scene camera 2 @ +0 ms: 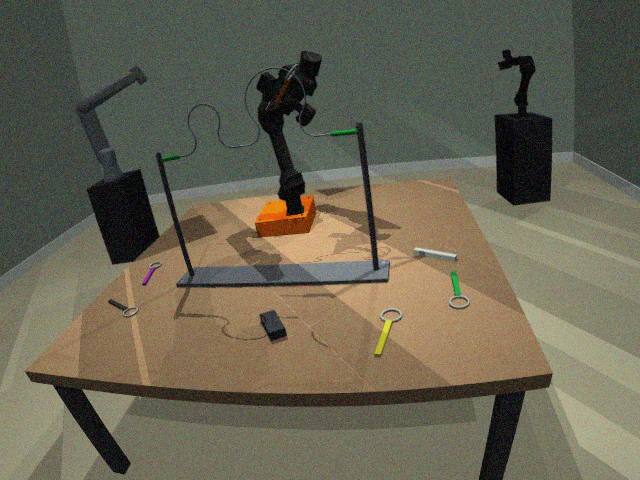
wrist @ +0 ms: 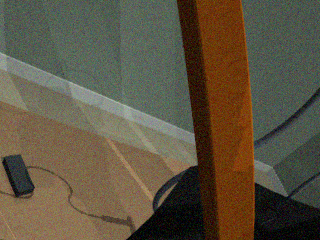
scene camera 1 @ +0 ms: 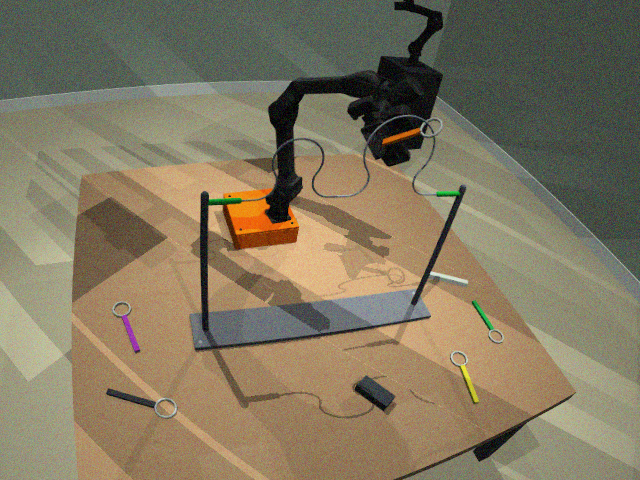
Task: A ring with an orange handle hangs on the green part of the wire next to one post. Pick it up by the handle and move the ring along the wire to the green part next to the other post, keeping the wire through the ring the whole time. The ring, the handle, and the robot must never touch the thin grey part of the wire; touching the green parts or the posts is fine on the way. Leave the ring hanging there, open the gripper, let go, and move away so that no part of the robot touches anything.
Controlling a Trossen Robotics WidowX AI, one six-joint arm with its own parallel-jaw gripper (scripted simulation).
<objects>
gripper: scene camera 2; wrist; scene camera 1 376, 157
same spot on gripper: (wrist: 183, 205) = (scene camera 2: 278, 104)
</objects>
